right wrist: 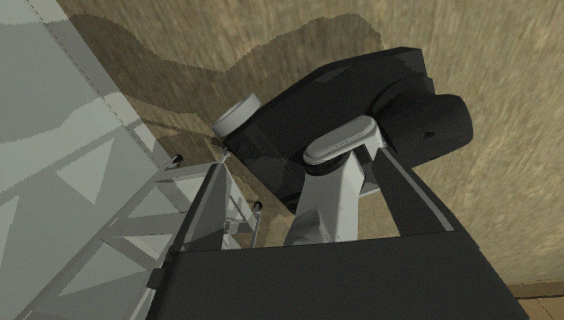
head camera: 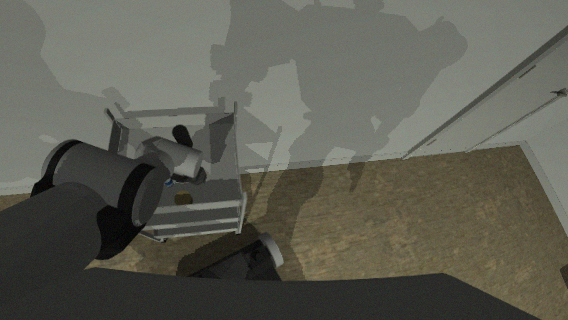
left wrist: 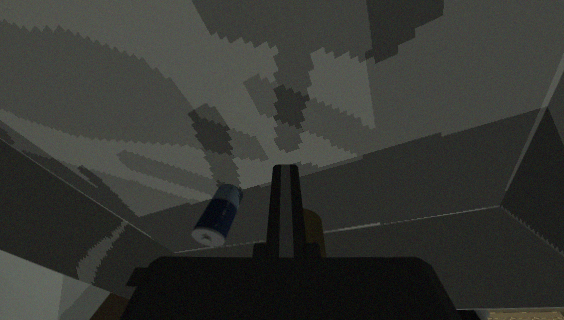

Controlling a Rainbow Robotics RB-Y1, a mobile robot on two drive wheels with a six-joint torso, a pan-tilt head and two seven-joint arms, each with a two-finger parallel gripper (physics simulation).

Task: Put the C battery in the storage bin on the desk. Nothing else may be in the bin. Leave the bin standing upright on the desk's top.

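Note:
The robot's left gripper [left wrist: 285,172] and right gripper [right wrist: 299,165] are both in sight. With them in the scene are a C battery [left wrist: 213,226], which is out of frame in the right wrist view, and a grey cart, visible to the head camera [head camera: 215,209] and to the left wrist view [left wrist: 427,136] as well.

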